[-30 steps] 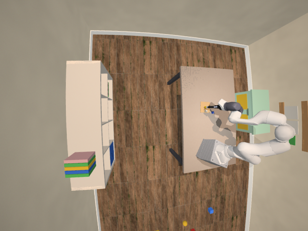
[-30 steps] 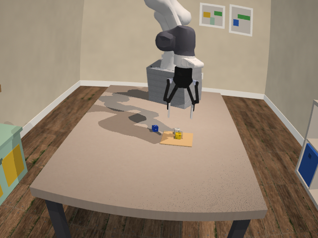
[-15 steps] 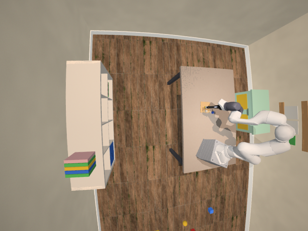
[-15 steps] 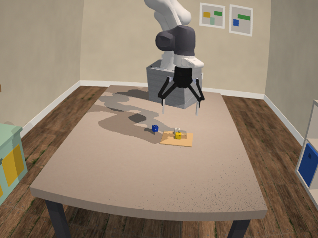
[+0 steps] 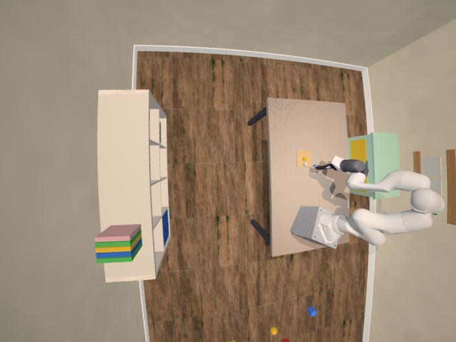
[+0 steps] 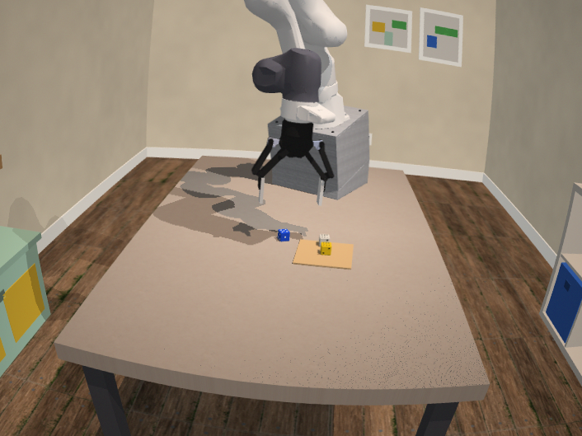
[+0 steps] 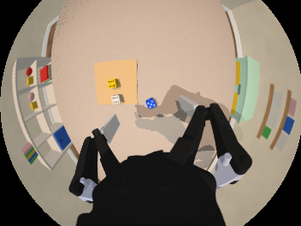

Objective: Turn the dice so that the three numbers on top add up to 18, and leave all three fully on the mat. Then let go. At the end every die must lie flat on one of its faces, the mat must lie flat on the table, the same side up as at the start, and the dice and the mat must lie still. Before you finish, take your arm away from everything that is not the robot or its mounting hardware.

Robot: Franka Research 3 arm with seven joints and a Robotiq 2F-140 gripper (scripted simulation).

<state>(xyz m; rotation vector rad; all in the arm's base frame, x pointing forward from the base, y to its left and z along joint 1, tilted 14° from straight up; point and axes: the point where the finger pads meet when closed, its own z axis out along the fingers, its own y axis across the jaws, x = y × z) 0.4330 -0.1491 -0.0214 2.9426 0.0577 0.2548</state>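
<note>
Right now my hand is 2 cm past the blue die, 1 cm to the left of it and 10 cm above it. From my hand the other things lie so: white die 3 cm ahead, 9 cm to the left, 10 cm below; then yellow die 8 cm ahead, 8 cm to the left, 10 cm below; then mat 8 cm ahead, 8 cm to the left, 11 cm below.
</note>
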